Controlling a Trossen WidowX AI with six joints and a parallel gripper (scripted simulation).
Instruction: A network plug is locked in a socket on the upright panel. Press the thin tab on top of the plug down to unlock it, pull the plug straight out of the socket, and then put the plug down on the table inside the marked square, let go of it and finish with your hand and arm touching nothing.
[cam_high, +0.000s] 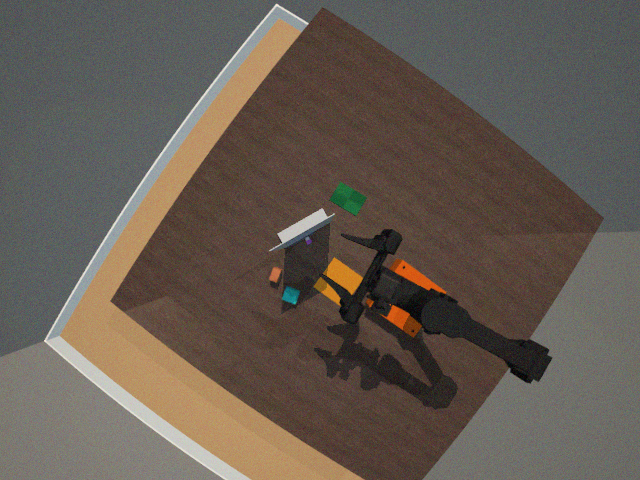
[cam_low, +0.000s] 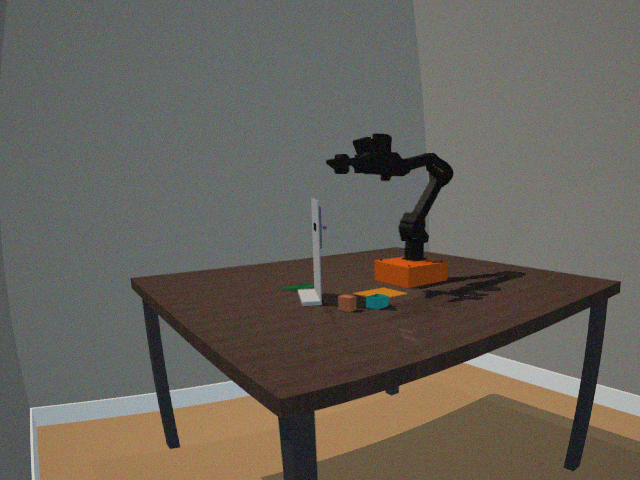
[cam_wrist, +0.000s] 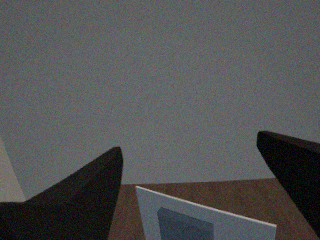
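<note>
My gripper tip is 60 mm short of the purple network plug and 190 mm above it. From my gripper tip the other things lie so: yellow marked square 90 mm behind, 80 mm to the left, 390 mm below; orange cube 100 mm ahead, 150 mm to the left, 380 mm below; white upright panel 80 mm ahead, 10 mm to the right, 260 mm below.
</note>
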